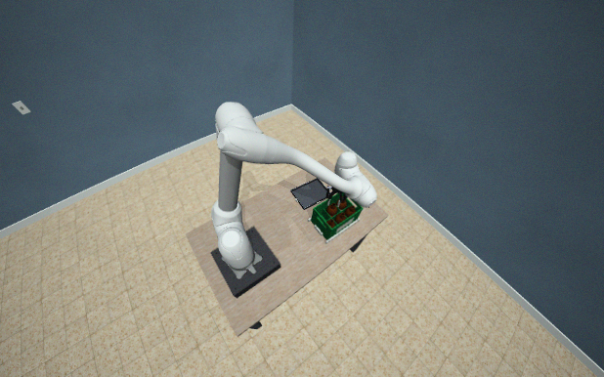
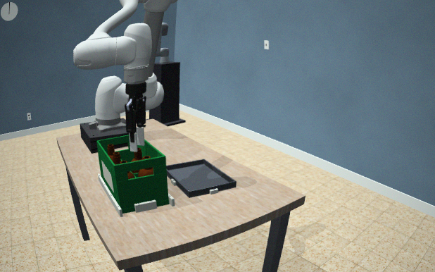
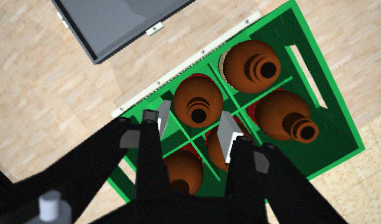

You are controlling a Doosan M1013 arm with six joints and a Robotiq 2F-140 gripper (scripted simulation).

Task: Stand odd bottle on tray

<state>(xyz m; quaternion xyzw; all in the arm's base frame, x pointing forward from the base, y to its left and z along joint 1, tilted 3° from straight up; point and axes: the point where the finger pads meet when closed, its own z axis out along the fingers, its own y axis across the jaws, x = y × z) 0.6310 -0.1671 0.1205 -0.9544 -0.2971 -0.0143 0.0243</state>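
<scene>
My hand is 4 cm to the left of the green crate and 11 cm above it. From my hand the other things lie so: dark tray (5 cm ahead, 23 cm to the left, 18 cm below); then brown bottle (9 cm ahead, 2 cm to the right, 11 cm below).
</scene>
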